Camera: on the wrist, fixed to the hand. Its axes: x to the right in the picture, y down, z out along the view.
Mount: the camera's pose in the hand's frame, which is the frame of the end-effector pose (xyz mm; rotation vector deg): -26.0 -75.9 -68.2 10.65 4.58 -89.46
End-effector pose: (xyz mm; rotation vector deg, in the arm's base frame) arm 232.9 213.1 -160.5 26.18 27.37 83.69
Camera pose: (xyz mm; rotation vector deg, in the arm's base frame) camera 255.4 183.0 -258.8 3.38 44.03 -4.36
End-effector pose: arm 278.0 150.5 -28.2 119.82 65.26 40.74
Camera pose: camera 177.9 178.5 -44.9 41.05 134.52 -6.41
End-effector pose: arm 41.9 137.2 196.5 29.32 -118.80 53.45
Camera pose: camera 138.6 140.9 238.0 99.91 -52.95 7.88
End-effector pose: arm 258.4 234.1 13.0 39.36 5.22 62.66
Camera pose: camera 278.8 223.2 -89.7 29.06 38.76 -22.93
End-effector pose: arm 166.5 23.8 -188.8 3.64 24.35 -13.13
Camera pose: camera 98.4 -37.2 -241.0 -5.37 26.09 -103.59
